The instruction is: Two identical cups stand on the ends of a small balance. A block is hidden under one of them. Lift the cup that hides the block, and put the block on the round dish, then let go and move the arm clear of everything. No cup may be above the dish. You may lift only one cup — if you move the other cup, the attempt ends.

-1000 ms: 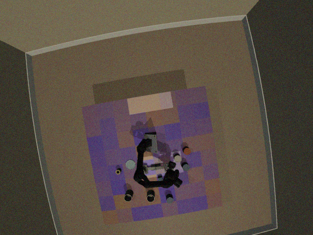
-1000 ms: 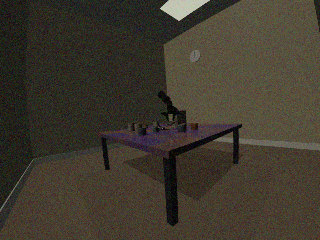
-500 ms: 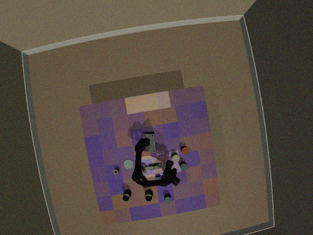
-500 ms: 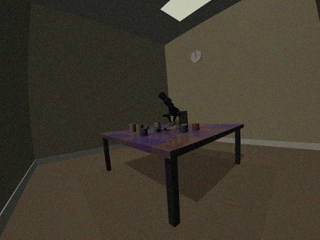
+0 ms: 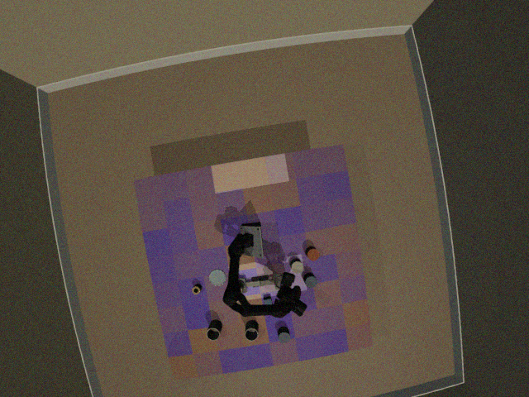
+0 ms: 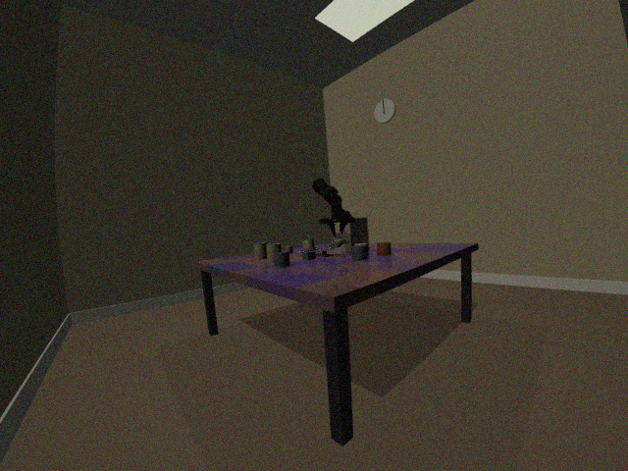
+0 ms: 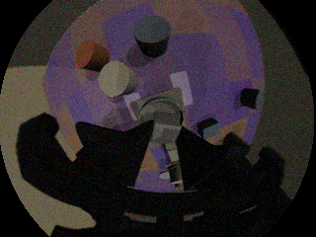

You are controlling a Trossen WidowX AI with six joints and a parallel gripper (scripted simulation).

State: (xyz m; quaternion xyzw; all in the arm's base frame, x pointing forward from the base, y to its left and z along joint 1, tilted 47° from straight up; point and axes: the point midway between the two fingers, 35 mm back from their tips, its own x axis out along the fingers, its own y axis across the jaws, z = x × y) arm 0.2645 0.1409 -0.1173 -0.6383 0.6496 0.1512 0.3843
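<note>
Right now the round pale dish is 390 mm to the right of my gripper tip, 110 mm below it and 10 mm behind it. Round my gripper tip: balance 130 mm to the right, 70 mm below, 20 mm ahead; grey block 10 mm above; beige cup 110 mm to the left, 90 mm behind, 70 mm below.
</note>
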